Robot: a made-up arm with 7 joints. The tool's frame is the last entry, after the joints.
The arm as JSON. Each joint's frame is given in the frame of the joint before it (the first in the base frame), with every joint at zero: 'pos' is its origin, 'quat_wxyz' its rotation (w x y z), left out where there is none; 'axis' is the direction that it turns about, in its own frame. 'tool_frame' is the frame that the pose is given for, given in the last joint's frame.
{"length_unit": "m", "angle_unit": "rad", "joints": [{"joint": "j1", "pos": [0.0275, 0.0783, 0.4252], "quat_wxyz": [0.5, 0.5, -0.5, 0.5], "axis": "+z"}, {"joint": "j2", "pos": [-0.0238, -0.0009, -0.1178], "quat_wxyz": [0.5, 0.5, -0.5, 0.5], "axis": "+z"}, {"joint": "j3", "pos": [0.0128, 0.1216, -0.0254], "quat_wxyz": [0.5, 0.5, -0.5, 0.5], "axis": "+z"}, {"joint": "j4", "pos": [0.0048, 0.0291, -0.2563], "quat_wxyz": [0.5, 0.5, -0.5, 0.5], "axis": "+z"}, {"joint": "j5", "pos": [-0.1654, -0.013, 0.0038], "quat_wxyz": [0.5, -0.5, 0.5, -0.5], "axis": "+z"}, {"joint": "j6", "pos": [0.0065, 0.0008, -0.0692], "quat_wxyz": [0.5, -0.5, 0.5, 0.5], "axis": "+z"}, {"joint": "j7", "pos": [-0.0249, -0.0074, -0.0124], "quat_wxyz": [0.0, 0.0, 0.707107, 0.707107], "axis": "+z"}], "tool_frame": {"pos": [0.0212, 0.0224, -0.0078], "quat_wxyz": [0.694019, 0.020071, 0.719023, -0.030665]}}
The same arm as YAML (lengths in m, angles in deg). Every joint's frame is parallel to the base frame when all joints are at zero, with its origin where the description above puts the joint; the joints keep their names.
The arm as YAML. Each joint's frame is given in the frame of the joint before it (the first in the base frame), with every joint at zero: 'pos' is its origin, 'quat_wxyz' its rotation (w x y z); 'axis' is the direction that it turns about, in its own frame. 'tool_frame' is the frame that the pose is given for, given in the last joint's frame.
length_unit: m
angle_unit: deg
joints:
  - joint: j1
    pos: [0.0275, 0.0783, 0.4252]
    quat_wxyz: [1.0, 0.0, 0.0, 0.0]
    axis: [0.0, -1.0, 0.0]
  - joint: j2
    pos: [0.0009, 0.1178, -0.0238]
    quat_wxyz: [1.0, 0.0, 0.0, 0.0]
    axis: [1.0, 0.0, 0.0]
  - joint: j3
    pos: [-0.0254, -0.0128, -0.1216]
    quat_wxyz: [1.0, 0.0, 0.0, 0.0]
    axis: [0.0, 0.0, 1.0]
  - joint: j4
    pos: [0.0048, 0.0291, -0.2563]
    quat_wxyz: [1.0, 0.0, 0.0, 0.0]
    axis: [0.0, -1.0, 0.0]
  - joint: j5
    pos: [0.013, -0.0038, -0.1654]
    quat_wxyz: [1.0, 0.0, 0.0, 0.0]
    axis: [0.0, 0.0, 1.0]
  - joint: j6
    pos: [0.0065, 0.0008, -0.0692]
    quat_wxyz: [1.0, 0.0, 0.0, 0.0]
    axis: [0.0, 1.0, 0.0]
  - joint: j7
    pos: [0.0074, -0.0124, 0.0249]
    quat_wxyz: [1.0, 0.0, 0.0, 0.0]
    axis: [-1.0, 0.0, 0.0]
tool_frame:
  pos: [0.0078, 0.0224, 0.0212]
  quat_wxyz: [0.999172, 0.035876, 0.017681, -0.007491]

